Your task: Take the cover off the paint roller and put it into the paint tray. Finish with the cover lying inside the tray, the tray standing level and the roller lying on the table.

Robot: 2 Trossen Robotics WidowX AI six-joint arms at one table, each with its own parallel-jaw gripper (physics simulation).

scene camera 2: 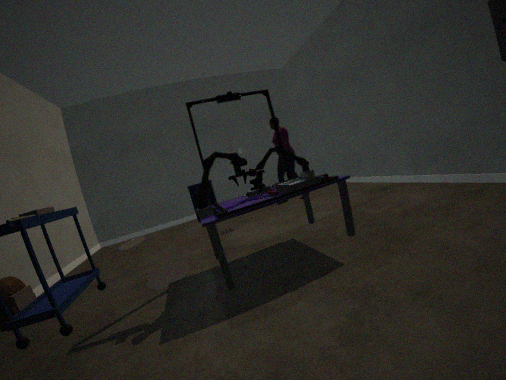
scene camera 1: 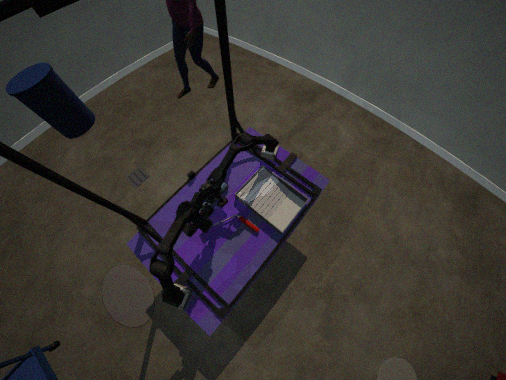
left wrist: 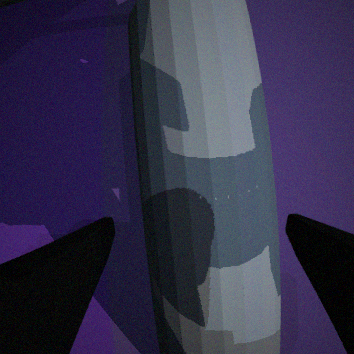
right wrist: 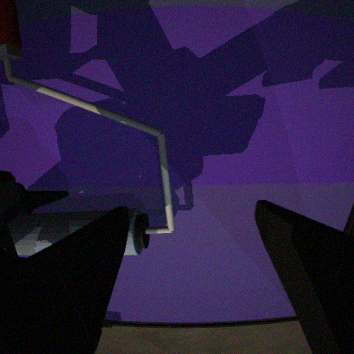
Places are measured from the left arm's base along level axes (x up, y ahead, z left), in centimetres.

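Pixels of known places: left gripper, fingertip midpoint: (scene camera 2: 257,193) (left wrist: 200,224) (right wrist: 72,224); right gripper, fingertip midpoint: (scene camera 2: 242,185) (right wrist: 191,211); left arm's base, origin of the base link: (scene camera 2: 306,171) (scene camera 1: 270,148); right arm's base, origin of the base link: (scene camera 2: 203,207) (scene camera 1: 178,296).
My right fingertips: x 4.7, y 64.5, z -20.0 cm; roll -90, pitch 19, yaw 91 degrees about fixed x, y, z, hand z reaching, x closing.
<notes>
Ahead of a thing's pixels: the offset from my right fingertips to its middle. "spot": to the spot under its first point. Level surfaces: height alone.
The pale roller cover {dx -10.8, dy -19.5, dz -3.5 cm} (left wrist: 215,180) (right wrist: 50,230) is on the roller's wire frame {spot: dx -10.7, dy -3.0, dz -1.9 cm} (right wrist: 165,180), whose bent end shows past the cover in the right wrist view. The roller's red handle {spot: dx -10.3, dy -10.4, dz +23.5 cm} (scene camera 1: 248,224) (scene camera 2: 272,192) (right wrist: 9,25) lies on the table beside the white paint tray {dx -10.3, dy -31.3, dz +31.6 cm} (scene camera 1: 287,210) (scene camera 2: 295,183), which stands level. My left gripper (left wrist: 200,224) (scene camera 1: 220,200) is open, its fingers on either side of the cover, apart from it. My right gripper (right wrist: 191,211) (scene camera 2: 240,182) is open; the wire's outer bend shows between its fingertips. In scene camera 1 the arms hide the cover.
The purple striped table {dx -13.6 cm} (scene camera 1: 245,265) has dark rails along its ends. The tray stands to the right of the roller in scene camera 1. Both arms meet close together above the roller. A person (scene camera 1: 187,45) (scene camera 2: 282,142) and a blue cart (scene camera 2: 60,297) are away from the table.
</notes>
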